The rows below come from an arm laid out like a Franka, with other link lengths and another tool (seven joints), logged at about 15 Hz.
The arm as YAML. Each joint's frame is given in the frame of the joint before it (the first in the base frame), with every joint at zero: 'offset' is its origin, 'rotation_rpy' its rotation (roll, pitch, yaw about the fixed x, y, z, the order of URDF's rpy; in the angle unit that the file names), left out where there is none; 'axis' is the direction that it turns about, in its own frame. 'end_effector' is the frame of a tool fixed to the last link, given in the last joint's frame.
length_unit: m
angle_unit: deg
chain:
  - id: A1
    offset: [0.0, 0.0, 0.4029]
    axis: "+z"
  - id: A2
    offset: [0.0, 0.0, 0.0]
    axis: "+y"
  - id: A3
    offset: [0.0, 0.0, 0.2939]
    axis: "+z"
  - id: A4
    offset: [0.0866, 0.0, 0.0]
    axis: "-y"
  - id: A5
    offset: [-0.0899, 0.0, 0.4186]
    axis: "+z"
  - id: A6
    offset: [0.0, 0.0, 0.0]
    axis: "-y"
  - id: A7
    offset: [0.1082, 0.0, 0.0]
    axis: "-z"
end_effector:
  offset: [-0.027, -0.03, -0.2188]
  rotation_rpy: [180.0, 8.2, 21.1]
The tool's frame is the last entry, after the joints.
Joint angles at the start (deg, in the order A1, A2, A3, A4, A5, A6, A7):
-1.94 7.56 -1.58 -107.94 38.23 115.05 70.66
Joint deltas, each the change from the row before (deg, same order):
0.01 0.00 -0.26 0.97 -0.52 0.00 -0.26
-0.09 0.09 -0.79 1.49 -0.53 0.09 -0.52
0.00 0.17 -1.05 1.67 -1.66 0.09 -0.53
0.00 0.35 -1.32 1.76 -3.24 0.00 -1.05
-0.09 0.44 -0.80 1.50 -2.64 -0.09 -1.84
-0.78 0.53 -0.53 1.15 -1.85 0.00 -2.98
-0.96 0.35 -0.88 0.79 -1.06 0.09 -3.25
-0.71 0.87 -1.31 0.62 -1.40 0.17 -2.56
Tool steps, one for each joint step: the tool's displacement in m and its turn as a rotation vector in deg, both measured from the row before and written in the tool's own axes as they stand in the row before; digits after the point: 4 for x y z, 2 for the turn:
0.0002 -0.0051 -0.0082 0.42 0.77 -0.89
0.0049 -0.0072 -0.0155 1.05 1.25 -0.96
0.0091 -0.0053 -0.0174 0.43 2.19 -1.26
0.0162 -0.0003 -0.0184 -0.78 3.35 -1.97
0.0132 0.0011 -0.0126 -1.08 2.57 -2.59
0.0174 0.0054 -0.0117 -0.89 2.05 -2.80
0.0202 0.0095 -0.0135 -0.39 1.75 -2.24
0.0240 0.0153 -0.0076 -1.11 1.75 -1.17

